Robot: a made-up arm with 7 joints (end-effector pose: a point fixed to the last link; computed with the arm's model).
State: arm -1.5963 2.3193 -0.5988 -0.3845 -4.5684 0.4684 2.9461
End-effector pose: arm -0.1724 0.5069 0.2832 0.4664 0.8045 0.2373 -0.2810
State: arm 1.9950 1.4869 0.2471 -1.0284 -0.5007 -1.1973 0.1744
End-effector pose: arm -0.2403 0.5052 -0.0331 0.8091 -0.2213 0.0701 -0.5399
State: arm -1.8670 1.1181 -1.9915 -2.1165 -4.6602 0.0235 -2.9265
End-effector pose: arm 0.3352 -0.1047 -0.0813 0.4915 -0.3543 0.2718 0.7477
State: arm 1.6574 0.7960 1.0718 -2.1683 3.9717 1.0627 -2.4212
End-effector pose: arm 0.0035 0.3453 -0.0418 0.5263 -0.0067 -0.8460 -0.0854
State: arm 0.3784 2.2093 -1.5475 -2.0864 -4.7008 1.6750 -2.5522
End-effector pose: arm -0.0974 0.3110 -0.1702 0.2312 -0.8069 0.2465 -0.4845
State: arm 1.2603 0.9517 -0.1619 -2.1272 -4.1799 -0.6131 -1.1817
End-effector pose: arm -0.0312 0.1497 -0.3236 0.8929 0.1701 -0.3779 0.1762
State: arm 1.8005 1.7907 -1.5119 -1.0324 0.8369 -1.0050 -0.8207
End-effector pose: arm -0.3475 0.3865 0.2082 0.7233 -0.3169 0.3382 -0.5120
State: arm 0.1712 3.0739 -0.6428 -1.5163 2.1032 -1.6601 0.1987
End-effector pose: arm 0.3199 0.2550 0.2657 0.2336 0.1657 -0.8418 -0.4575
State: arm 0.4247 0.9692 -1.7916 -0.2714 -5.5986 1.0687 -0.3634
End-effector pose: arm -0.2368 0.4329 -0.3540 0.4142 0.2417 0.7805 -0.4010
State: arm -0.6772 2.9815 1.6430 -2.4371 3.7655 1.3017 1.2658
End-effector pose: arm -0.1243 -0.2469 0.0409 0.9741 0.2060 -0.0419 -0.0826
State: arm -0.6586 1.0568 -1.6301 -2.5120 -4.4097 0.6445 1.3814
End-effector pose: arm 0.1033 -0.1128 -0.2097 0.7856 -0.2935 0.5139 0.1804
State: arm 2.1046 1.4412 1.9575 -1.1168 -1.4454 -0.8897 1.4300
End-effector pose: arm 0.0998 0.4763 0.2554 0.7768 0.4881 0.0357 -0.3963
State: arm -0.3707 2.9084 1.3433 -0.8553 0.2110 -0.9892 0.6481
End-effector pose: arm -0.1531 -0.1149 0.5459 0.3966 -0.3404 0.6070 0.5987
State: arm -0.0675 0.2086 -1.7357 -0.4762 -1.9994 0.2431 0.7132
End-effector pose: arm 0.0136 -0.0204 -0.6024 0.0606 0.0784 -0.2023 -0.9743
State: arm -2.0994 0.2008 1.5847 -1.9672 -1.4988 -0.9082 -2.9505
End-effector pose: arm 0.2018 0.2633 0.2153 0.3396 0.7421 0.5640 0.1254
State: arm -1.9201 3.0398 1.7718 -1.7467 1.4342 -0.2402 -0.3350
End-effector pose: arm -0.3354 -0.1295 -0.2594 0.8881 -0.3352 0.1341 0.2845
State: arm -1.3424 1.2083 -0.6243 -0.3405 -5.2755 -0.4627 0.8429
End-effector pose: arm 0.4437 0.3941 0.1253 0.3208 -0.0987 -0.9119 0.2362
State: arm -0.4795 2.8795 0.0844 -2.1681 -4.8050 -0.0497 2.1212
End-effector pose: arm 0.2370 -0.0429 0.2511 0.7443 -0.3317 -0.5745 0.0771
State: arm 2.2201 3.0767 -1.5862 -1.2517 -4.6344 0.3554 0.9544
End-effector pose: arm 0.1984 0.4919 0.0256 0.3104 0.7679 0.4857 -0.2794
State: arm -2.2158 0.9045 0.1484 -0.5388 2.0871 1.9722 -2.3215
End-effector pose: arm 0.2826 0.1624 0.5042 0.2941 -0.0959 0.6486 0.6954
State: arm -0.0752 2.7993 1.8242 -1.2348 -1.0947 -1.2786 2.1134
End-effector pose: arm -0.1221 -0.1578 0.4947 0.1611 0.3676 -0.5858 -0.7041
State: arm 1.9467 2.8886 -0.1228 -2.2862 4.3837 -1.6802 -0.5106
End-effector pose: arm -0.0666 0.1773 -0.2560 0.5316 0.8362 0.0887 0.1014
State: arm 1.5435 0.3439 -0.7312 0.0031 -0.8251 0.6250 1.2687
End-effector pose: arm -0.6032 0.0067 -0.0067 0.6101 0.2305 0.7355 -0.1837
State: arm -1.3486 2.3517 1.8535 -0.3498 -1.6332 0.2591 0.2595
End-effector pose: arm -0.3408 0.4534 0.2146 0.0974 0.5626 -0.4602 0.6798
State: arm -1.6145 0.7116 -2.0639 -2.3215 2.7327 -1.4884 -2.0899
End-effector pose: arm 0.1701 -0.1612 -0.2021 0.4830 0.2137 -0.6281 -0.5714
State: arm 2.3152 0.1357 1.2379 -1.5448 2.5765 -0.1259 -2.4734
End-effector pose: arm -0.3634 0.1896 0.2547 0.5737 0.7307 0.3701 -0.0034
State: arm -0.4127 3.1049 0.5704 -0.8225 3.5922 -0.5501 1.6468
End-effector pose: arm -0.0261 -0.1264 0.5669 0.0155 0.9786 0.2052 -0.0073
